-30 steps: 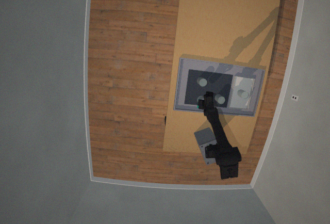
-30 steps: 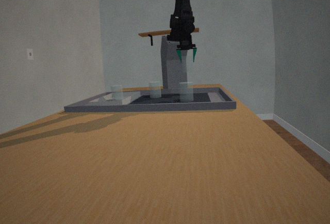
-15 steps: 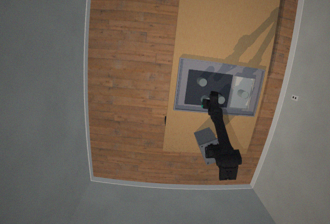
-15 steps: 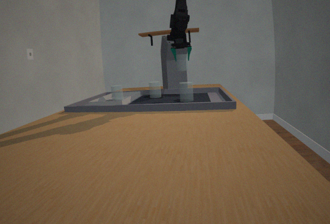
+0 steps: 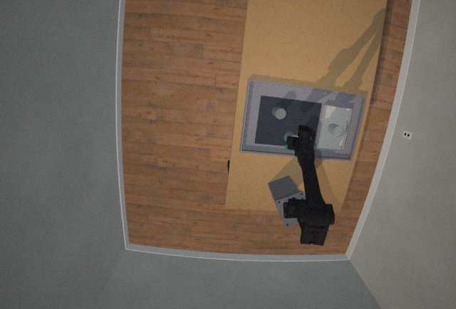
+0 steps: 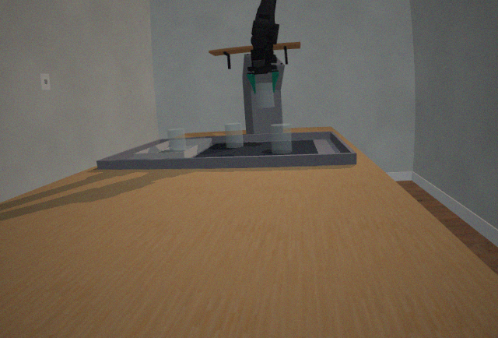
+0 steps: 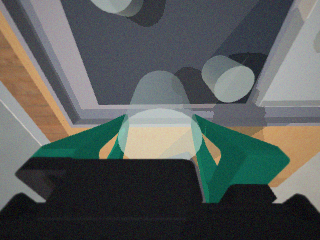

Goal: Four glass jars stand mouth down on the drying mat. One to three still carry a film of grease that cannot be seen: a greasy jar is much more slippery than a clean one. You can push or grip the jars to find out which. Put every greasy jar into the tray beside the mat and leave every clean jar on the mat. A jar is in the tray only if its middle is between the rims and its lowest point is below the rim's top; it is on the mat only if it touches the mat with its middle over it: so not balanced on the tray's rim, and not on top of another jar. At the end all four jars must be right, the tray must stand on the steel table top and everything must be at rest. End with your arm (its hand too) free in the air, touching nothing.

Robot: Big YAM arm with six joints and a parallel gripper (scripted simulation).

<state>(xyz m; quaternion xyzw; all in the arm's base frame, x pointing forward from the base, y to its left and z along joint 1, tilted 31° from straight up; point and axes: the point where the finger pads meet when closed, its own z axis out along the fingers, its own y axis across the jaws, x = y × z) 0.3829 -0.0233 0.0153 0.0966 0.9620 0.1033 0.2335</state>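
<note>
Right now the pale tray is 10 mm ahead of my hand, 350 mm to the right of it and 200 mm below it. Also, from my hand: dark drying mat: 50 mm ahead, 40 mm to the right, 210 mm below; rimmed steel table top: 50 mm ahead, 140 mm to the right, 210 mm below.
</note>
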